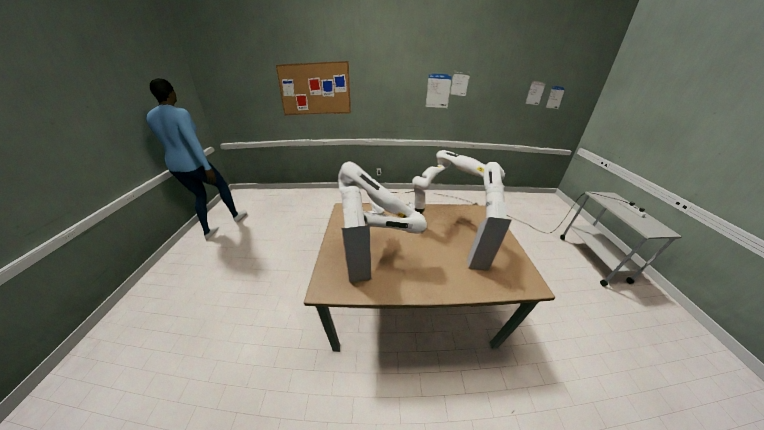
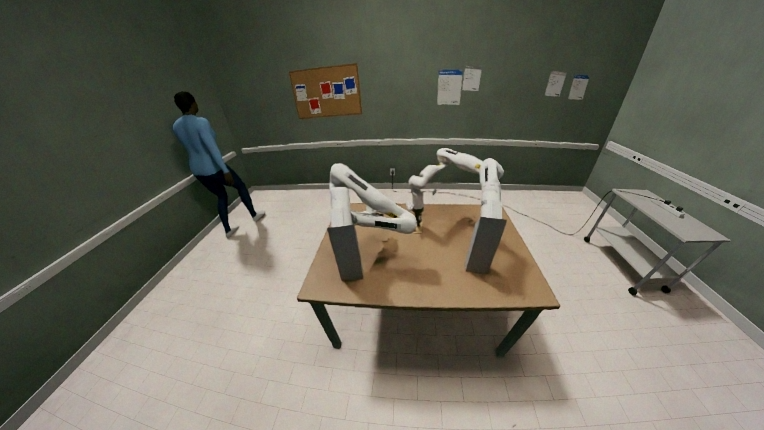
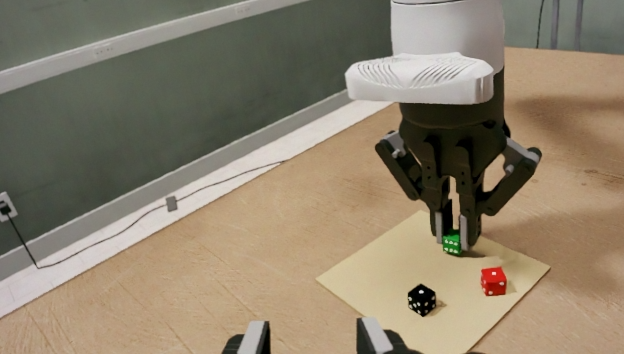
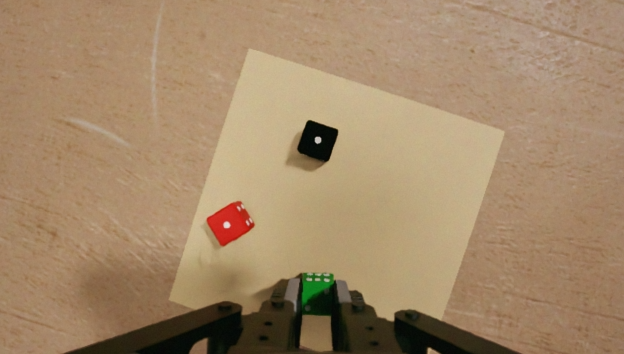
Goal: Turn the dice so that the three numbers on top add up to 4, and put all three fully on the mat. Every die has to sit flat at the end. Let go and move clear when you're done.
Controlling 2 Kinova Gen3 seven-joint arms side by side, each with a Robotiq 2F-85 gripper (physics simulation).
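Frame: origin at the left arm's base, x ahead, y left, z up, level; centimetres.
Seen in the pictures: left gripper, between the fingertips: (image 2: 385,216) (image 3: 313,344); right gripper, between the fingertips: (image 2: 418,225) (image 3: 456,241) (image 4: 317,298); left arm's base, origin of its link: (image 1: 355,230) (image 2: 342,229); right arm's base, origin of its link: (image 1: 495,221) (image 2: 490,222).
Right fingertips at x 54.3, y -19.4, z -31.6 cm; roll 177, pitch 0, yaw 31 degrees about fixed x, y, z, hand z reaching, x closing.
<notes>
Pixels of each thing's top centre, then the offset from my right fingertips to it. Level surfaces: height alone.
- black die, centre of its top: (image 4: 318,140) (image 3: 421,292) dx -4.3, dy +6.6, dz +0.8 cm
- tan mat, centre of its top: (image 4: 334,217) (image 3: 430,273) dx -1.4, dy +3.8, dz -0.8 cm
- red die, centre of its top: (image 4: 226,225) (image 3: 493,273) dx -5.7, dy +0.8, dz +0.8 cm
- green die, centre of its top: (image 4: 317,299) (image 3: 454,233) dx -0.2, dy +0.4, dz +1.2 cm
- brown table, height of its surface: dz -1.2 cm
A black die (image 3: 421,300) (image 4: 318,140) sits flat on the tan mat (image 3: 370,272) (image 4: 400,210) with one pip on top. A red die (image 3: 493,281) (image 4: 230,224) sits flat near the mat's edge, also with one pip on top. My right gripper (image 3: 456,241) (image 4: 317,298) is shut on a green die (image 3: 452,243) (image 4: 318,296), over the mat near an edge. Six pips show on the green die's side; its top is partly hidden and I cannot read its number. My left gripper (image 3: 313,334) is open and empty, apart from the dice.
Both arms stand on grey pedestals (image 1: 357,253) (image 1: 489,243) on the brown table (image 1: 427,291) (image 2: 427,293). The left forearm (image 1: 395,221) reaches across the table's middle. A grey cart (image 1: 633,213) stands to the right, and a person (image 1: 179,138) stands at the left wall.
</notes>
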